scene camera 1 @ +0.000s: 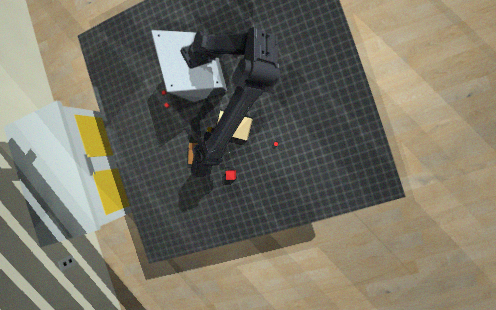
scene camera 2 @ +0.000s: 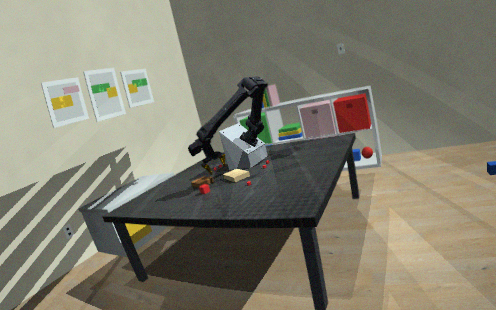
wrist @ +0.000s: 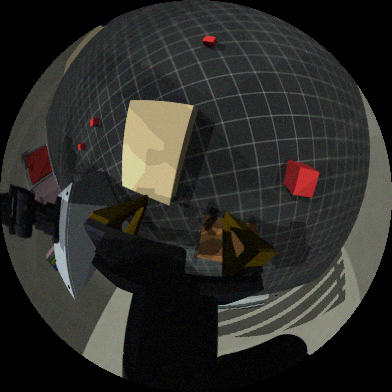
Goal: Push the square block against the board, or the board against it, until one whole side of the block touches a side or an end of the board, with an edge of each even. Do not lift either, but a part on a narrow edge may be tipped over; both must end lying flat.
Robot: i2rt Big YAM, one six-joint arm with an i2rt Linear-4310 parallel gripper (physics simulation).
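Places are measured from the arm's base along level axes (x down, y back, z left), in metres.
Pixels of known places: gripper, fingertip midpoint: (scene camera 2: 218, 170) (wrist: 186, 207); arm's base, origin of the base link: (scene camera 1: 196, 55) (scene camera 2: 248, 140) (wrist: 57, 220).
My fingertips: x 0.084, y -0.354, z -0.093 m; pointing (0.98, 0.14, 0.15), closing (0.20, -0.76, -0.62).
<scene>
Ahead of a thing's pixels: the offset from my fingertips to its top centre.
The square block, orange-brown @(dx +0.042, dy -0.004, dz -0.131 m) (scene camera 1: 191, 153) (scene camera 2: 199, 183) (wrist: 209, 248), lies flat on the table, partly hidden by the arm in scene camera 1 and by a finger in the wrist view. The board, cream and oblong @(dx +0.042, dy +0.041, dz +0.082 m) (scene camera 1: 243, 128) (scene camera 2: 236, 175) (wrist: 155, 150), lies flat, apart from the block, with the arm across part of it in scene camera 1. My gripper (scene camera 2: 217, 167) (wrist: 186, 207) is open and empty, above the table. In the wrist view one fingertip is near the board's lower end and the other overlaps the block. The fingers are mostly hidden in scene camera 1.
A red cube @(dx +0.031, dy -0.161, dz -0.031 m) (scene camera 1: 230, 175) (scene camera 2: 204, 189) (wrist: 301, 179) stands near the block. A small red cube @(dx +0.055, dy -0.122, dz +0.221 m) (scene camera 1: 275, 144) (scene camera 2: 248, 183) (wrist: 209, 41) lies beyond the board. Others (scene camera 1: 166, 105) (wrist: 94, 122) lie near the pale arm base box (scene camera 1: 175, 60) (scene camera 2: 240, 157) (wrist: 75, 240).
</scene>
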